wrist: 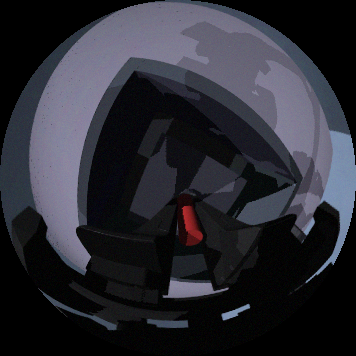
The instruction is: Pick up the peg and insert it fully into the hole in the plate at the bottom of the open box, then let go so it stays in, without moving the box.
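Places are measured from the arm's base along level axes (x right, y back, z down), in millimetres.
Pixels of known places: gripper, fingertip midpoint: (184, 202).
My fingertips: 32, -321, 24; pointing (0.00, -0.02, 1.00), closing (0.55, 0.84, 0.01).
Ahead of a thing's pixels: the offset from my fingertips to its top centre, as dx, dy, dz. "spot": to the spot under its first point. Level surfaces: height alone.
The red peg {-1, +1, -41} (191, 226) is held between the two dark fingers of my gripper (184, 202), low in the middle of the wrist view. Its near end faces the camera, and its far end points down into the open box {spot: -12, -70, -36} (83, 185). The grey plate {-1, +2, +1} (156, 182) lies at the bottom of the box. A small part of the hole's rim {spot: +10, -3, +1} (188, 191) shows right behind the peg's far end. The fingers and the peg hide the rest of the hole, so I cannot tell how far the peg's tip is inside it.
The box walls stand around the fingers, with one corner at the upper left and another at the right. A pale table top {dz +61} (57, 150) surrounds the box. The arm's shadow falls across the table at the upper right and partly over the box.
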